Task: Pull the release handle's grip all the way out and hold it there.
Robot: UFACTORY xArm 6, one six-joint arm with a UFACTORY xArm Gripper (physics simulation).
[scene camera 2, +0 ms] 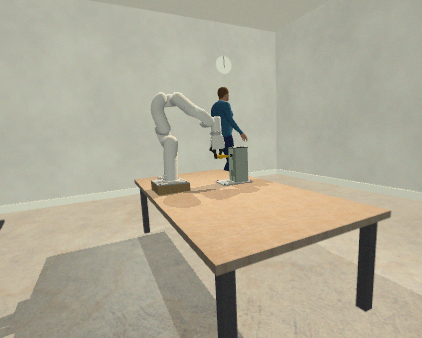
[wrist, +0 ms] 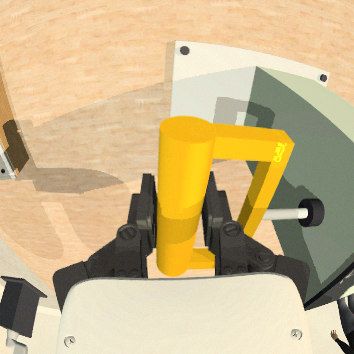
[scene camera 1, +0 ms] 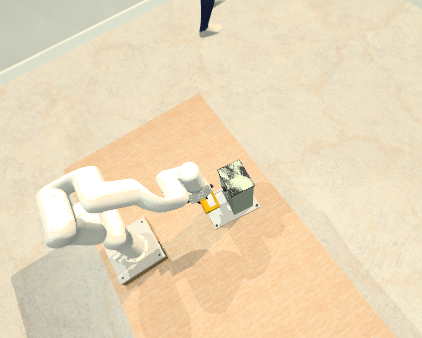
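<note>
The release handle's yellow grip is a thick round bar joined to a rectangular yellow frame. In the wrist view, a short pale rod runs from this frame to a black collar on the side of the grey-green housing. My gripper is shut on the grip, with one black finger against each side of the round bar. The grip's upper end stands out beyond the fingertips in the wrist view.
The housing stands upright on a white baseplate bolted to the wooden table. The arm's own base plate is at the table's other side. A person stands behind the table.
</note>
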